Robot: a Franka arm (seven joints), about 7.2 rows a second.
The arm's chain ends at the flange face. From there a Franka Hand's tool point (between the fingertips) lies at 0.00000 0.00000 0.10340 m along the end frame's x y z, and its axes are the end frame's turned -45 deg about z.
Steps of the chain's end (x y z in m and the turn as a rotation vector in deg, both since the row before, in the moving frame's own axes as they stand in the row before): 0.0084 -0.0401 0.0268 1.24 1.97 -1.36; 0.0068 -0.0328 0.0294 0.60 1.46 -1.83; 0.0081 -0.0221 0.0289 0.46 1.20 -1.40
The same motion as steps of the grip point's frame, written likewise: 0.0384 -0.0215 0.0267 -0.52 2.27 -1.36; 0.0306 -0.0173 0.0294 -0.61 1.46 -1.83; 0.0235 -0.0090 0.0289 -0.52 1.17 -1.40
